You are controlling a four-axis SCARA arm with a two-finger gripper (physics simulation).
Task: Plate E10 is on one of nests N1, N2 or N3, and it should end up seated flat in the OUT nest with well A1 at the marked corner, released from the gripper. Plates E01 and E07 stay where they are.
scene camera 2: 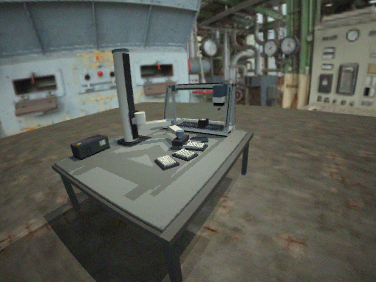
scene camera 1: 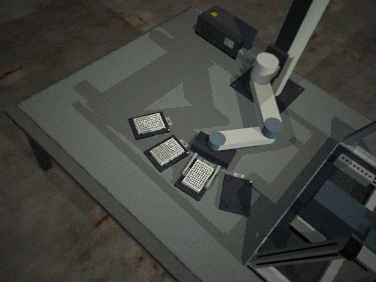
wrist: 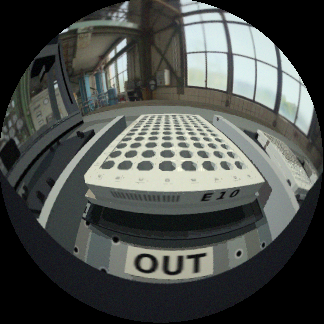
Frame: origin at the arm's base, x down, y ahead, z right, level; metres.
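Where they show: gripper, fingertip midpoint: (scene camera 2: 199, 144) (scene camera 1: 194, 180) (wrist: 170, 119); arm's base, link origin: (scene camera 2: 131, 141).
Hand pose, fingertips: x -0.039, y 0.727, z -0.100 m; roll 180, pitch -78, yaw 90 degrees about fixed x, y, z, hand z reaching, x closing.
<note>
Things, the pixels of their top centre, and the offset from my fingertips. "*": a spot on its surface instead.
- Plate E10, top centre: (wrist: 172, 121) (scene camera 1: 198, 174) (scene camera 2: 195, 143) dx -0.008, dy -0.031, dz +0.007 m
- dark OUT nest, top centre: (wrist: 171, 131) (scene camera 1: 197, 177) dx +0.004, dy -0.024, dz +0.005 m
- partly hidden corner label, surface spot: (wrist: 86, 210) * dx +0.014, dy -0.107, dz -0.032 m
- neighbouring plate, surface spot: (wrist: 287, 156) * dx +0.001, dy -0.031, dz +0.171 m
- dark box, surface spot: (scene camera 1: 226, 31) * dx -0.089, dy -0.781, dz +0.459 m
Plate E10 (wrist: 172, 150) (scene camera 1: 198, 176) (scene camera 2: 196, 145) is white, with its label facing the wrist camera. It lies between my gripper's fingers, low over or in the dark OUT nest (wrist: 172, 222) (scene camera 1: 191, 191). My gripper (wrist: 170, 119) (scene camera 1: 201, 172) is shut on plate E10, one finger along each long side. A dark gap shows under the plate's near edge; whether it is seated flat I cannot tell. A partly hidden corner label (wrist: 86, 210) is at the near left. Two other white plates (scene camera 1: 150, 123) (scene camera 1: 168, 151) sit in dark nests; their labels are not readable.
A dark nest without a plate (scene camera 1: 236, 195) stands beside the OUT nest, on the side of a framed machine (scene camera 1: 295, 210) (scene camera 2: 231, 112). One neighbouring plate (wrist: 287, 156) is close outside the right finger. A dark box (scene camera 1: 226, 31) (scene camera 2: 90, 146) stands near the arm's column (scene camera 2: 123, 95).
</note>
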